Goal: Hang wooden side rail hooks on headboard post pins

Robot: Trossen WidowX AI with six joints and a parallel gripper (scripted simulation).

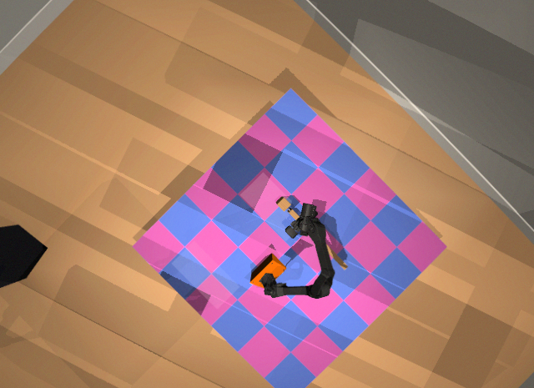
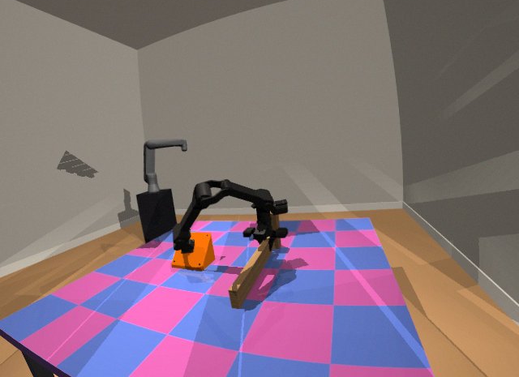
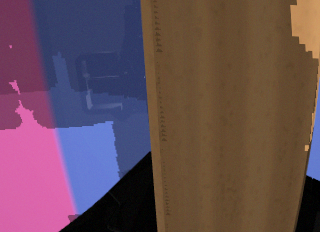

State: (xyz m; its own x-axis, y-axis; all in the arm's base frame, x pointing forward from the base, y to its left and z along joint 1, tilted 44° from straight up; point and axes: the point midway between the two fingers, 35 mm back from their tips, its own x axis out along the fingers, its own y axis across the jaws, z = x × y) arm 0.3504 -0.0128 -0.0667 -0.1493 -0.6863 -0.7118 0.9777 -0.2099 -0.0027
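The headboard post is 2 cm ahead of my gripper tip, 13 cm to the left of it and 4 cm above it.
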